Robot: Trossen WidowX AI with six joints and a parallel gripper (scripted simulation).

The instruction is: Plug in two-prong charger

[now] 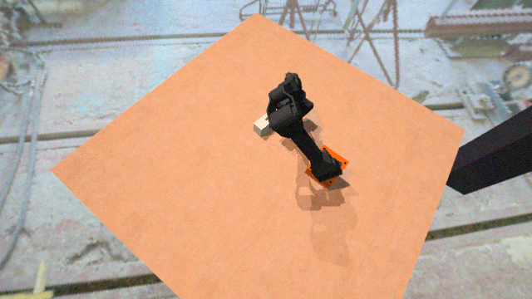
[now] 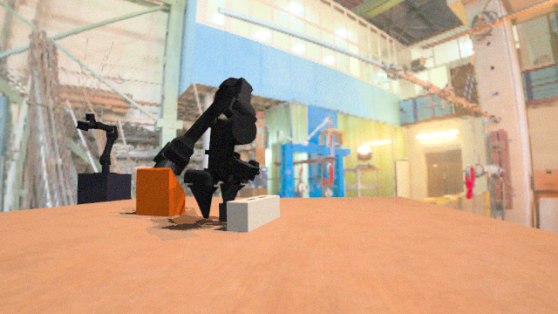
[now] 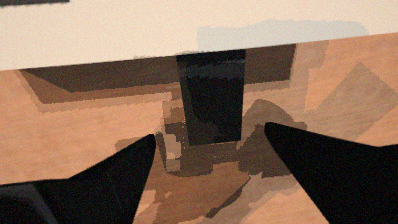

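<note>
Now: the two-prong charger 50 mm ahead of my gripper tip, 10 mm to the right of it and 10 mm above it.
</note>
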